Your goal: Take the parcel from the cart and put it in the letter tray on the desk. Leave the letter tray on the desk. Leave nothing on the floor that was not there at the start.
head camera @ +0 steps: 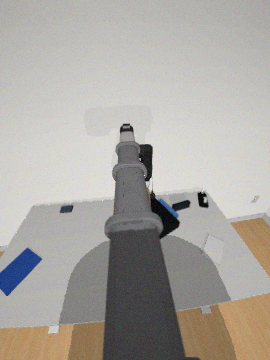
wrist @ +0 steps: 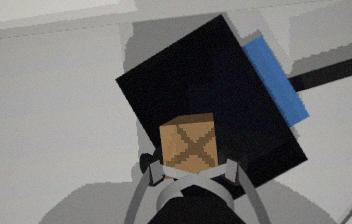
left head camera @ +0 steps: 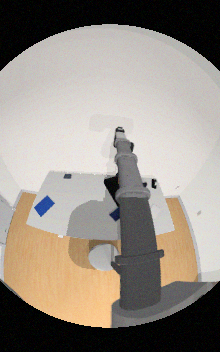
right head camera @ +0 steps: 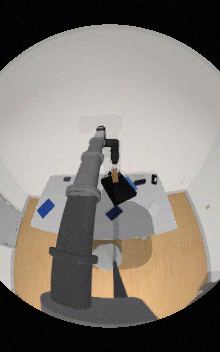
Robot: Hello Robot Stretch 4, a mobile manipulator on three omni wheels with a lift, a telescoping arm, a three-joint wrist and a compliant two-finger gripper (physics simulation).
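Frame: origin at the robot's base, x left, y back, z up, level; metres.
Where they show: gripper, fingertip midpoint: (wrist: 193,157) (right head camera: 114,175); robot's base at its link origin: (left head camera: 103,256) (right head camera: 107,255).
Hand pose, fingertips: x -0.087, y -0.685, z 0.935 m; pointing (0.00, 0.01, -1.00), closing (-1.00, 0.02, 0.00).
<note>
Each offset is from my fingertips to the centre of the thing. "*": to the spot under its first point. Level surfaces: height alone.
The brown parcel @(dy -0.021, dx -0.002, dz -0.015 m) (wrist: 192,142) (right head camera: 115,176), marked with a dark cross, is between the fingers of my gripper (wrist: 193,157), which is shut on it. In the wrist view the parcel overlaps the near left part of the black letter tray @(dy -0.035, dx -0.036, dz -0.211 m) (wrist: 215,75) (right head camera: 119,193) (head camera: 167,221) and appears above it; the exact height is unclear. The tray stands turned at an angle on the light grey desk @(dz -0.243 m) (wrist: 75,100) (head camera: 50,225) (left head camera: 62,200), near its back edge. In the head camera view the arm hides most of the gripper and parcel. The cart cannot be made out.
A light blue object @(dy -0.102, dx -0.178, dz -0.227 m) (wrist: 277,80) lies right beside the tray, with a long black object @(dy -0.111, dx -0.293, dz -0.215 m) (wrist: 325,74) (right head camera: 140,182) beyond. A dark blue item @(dy +0.244, dx +0.003, dz -0.236 m) (right head camera: 114,212) lies in front of the tray. A blue rectangle @(* dy +0.274, dx +0.733, dz -0.234 m) (head camera: 20,271) lies at left. A round stool (right head camera: 106,257) stands before the desk.
</note>
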